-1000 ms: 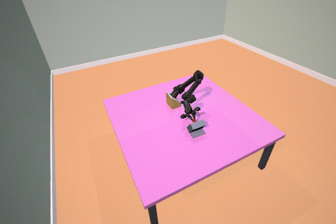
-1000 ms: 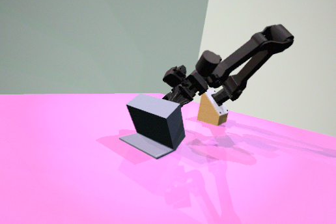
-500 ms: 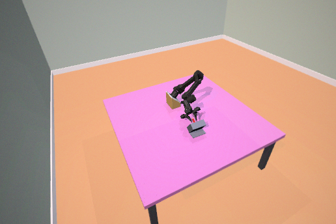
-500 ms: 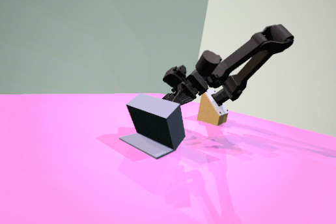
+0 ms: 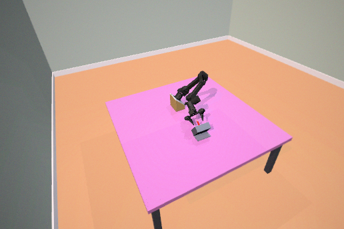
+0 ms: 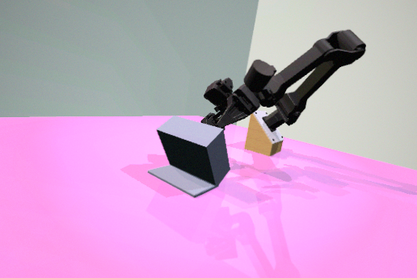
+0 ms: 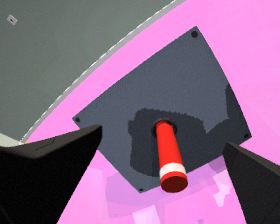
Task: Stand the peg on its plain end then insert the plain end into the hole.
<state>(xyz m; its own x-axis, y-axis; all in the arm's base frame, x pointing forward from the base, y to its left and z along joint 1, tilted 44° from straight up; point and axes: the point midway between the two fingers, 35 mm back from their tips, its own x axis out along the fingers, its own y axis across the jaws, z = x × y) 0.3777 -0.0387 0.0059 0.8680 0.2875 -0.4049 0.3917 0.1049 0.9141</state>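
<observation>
My gripper tip is now 10 mm past the red peg. The rest, counted from my gripper tip: flat grey foot plate 70 mm ahead, 90 mm below; grey sloped panel 40 mm ahead, 30 mm below.
</observation>
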